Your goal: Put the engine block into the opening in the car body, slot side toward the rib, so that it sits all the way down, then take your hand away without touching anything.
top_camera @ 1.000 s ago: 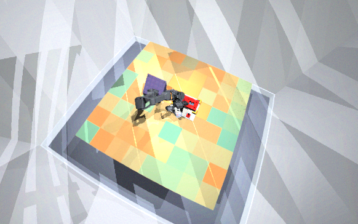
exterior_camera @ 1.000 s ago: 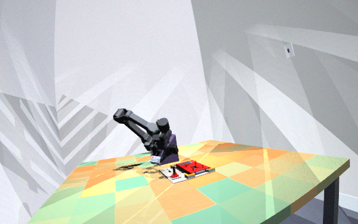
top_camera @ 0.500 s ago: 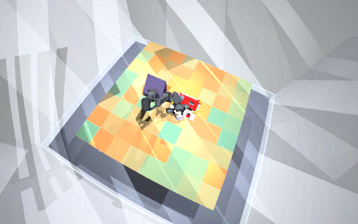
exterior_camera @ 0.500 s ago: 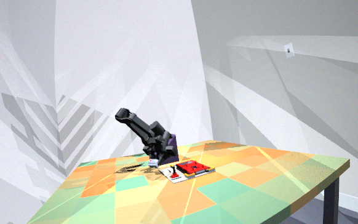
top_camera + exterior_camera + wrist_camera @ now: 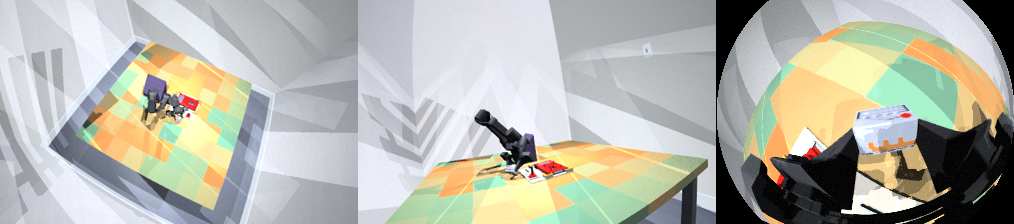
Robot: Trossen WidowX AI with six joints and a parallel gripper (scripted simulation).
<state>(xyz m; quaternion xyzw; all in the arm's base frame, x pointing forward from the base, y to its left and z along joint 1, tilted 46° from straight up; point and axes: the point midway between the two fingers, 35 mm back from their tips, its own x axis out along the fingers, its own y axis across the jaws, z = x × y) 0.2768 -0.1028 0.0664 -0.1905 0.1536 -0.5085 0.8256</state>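
Right now the grey engine block is right at my gripper tip.
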